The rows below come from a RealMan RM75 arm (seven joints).
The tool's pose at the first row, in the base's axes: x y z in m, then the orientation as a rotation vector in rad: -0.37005 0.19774 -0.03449 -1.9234 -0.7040 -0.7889
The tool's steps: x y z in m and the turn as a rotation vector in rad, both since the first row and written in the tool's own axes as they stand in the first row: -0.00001 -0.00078 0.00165 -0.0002 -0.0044 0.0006; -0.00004 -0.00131 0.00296 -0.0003 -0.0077 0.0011; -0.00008 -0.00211 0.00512 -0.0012 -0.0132 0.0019; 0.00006 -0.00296 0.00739 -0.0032 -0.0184 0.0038; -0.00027 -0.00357 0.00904 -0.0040 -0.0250 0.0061; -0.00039 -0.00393 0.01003 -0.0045 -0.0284 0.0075; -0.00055 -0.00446 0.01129 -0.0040 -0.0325 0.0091; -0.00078 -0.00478 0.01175 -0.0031 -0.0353 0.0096; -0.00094 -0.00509 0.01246 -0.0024 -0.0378 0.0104; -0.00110 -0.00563 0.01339 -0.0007 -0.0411 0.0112; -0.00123 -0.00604 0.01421 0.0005 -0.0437 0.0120; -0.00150 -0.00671 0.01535 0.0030 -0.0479 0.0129
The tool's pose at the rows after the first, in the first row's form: -0.37024 0.19954 -0.03471 -1.9260 -0.7060 -0.7846; -0.37033 0.20093 -0.03495 -1.9279 -0.7075 -0.7813; -0.37043 0.20319 -0.03538 -1.9317 -0.7098 -0.7763; -0.37043 0.20560 -0.03569 -1.9366 -0.7104 -0.7713; -0.37069 0.20728 -0.03624 -1.9411 -0.7119 -0.7642; -0.37080 0.20830 -0.03652 -1.9436 -0.7124 -0.7605; -0.37099 0.20963 -0.03684 -1.9456 -0.7134 -0.7555; -0.37126 0.21014 -0.03702 -1.9463 -0.7148 -0.7521; -0.37142 0.21088 -0.03724 -1.9471 -0.7157 -0.7490; -0.37170 0.21191 -0.03743 -1.9474 -0.7173 -0.7446; -0.37189 0.21280 -0.03763 -1.9478 -0.7184 -0.7412; -0.37228 0.21406 -0.03791 -1.9478 -0.7207 -0.7355
